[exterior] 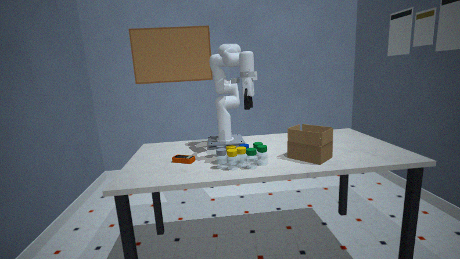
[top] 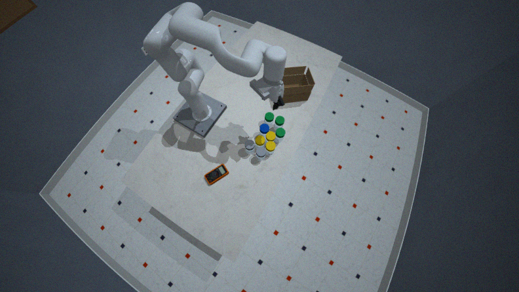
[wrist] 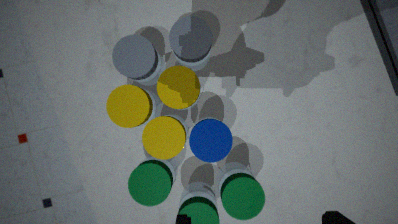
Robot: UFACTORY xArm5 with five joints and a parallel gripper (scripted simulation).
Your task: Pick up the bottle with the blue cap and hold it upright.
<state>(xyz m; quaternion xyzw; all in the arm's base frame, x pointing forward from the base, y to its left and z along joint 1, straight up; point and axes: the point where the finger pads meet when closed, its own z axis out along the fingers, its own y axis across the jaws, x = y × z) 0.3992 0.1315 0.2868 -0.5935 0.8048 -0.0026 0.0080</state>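
My hand is 1 cm short of the blue-capped bottle, 3 cm to the left of it and 27 cm above it. The rest, counted from my hand: orange multimeter: 9 cm behind, 39 cm to the right, 31 cm below.
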